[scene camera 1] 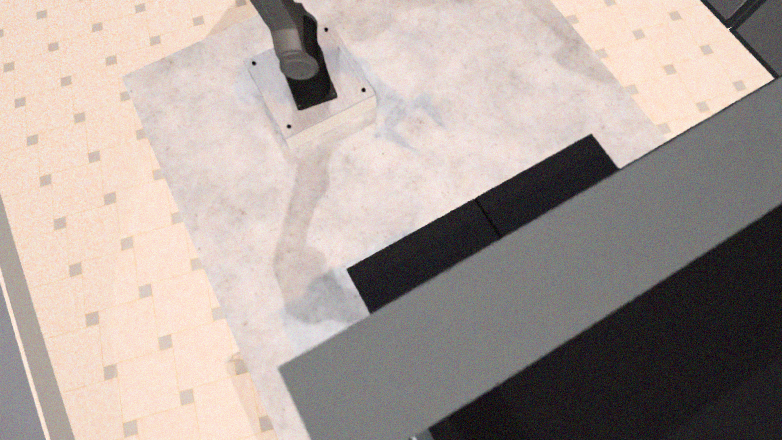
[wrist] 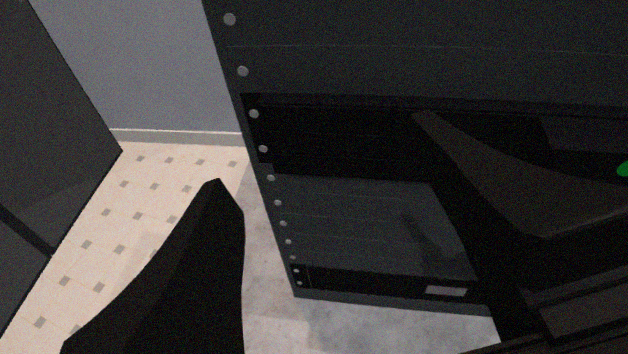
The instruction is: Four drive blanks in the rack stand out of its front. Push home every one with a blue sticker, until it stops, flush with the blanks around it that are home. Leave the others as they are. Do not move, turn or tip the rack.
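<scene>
The rack (scene camera 1: 492, 290) (wrist: 225, 45) shows from above as a broad grey band in the scene view, and as a dark front with a column of round screws in the wrist view. Two black blocks (scene camera 1: 426, 254) (scene camera 1: 546, 186) stick out side by side from under the band; I cannot tell whether they are drive blanks. A green sticker (wrist: 623, 169) is cut by the right edge of the wrist view. No blue sticker shows. My gripper (wrist: 319, 167) is open, with its fingers wide apart before the rack's dark recess. The right finger hides part of the front.
The arm's base plate (scene camera 1: 328, 114) sits on the pale mottled surface (scene camera 1: 437, 169), where the arm's shadow falls. A dark cabinet (wrist: 45, 115) stands left of the rack in the wrist view. A pale label (wrist: 446, 290) shows low on the rack's front.
</scene>
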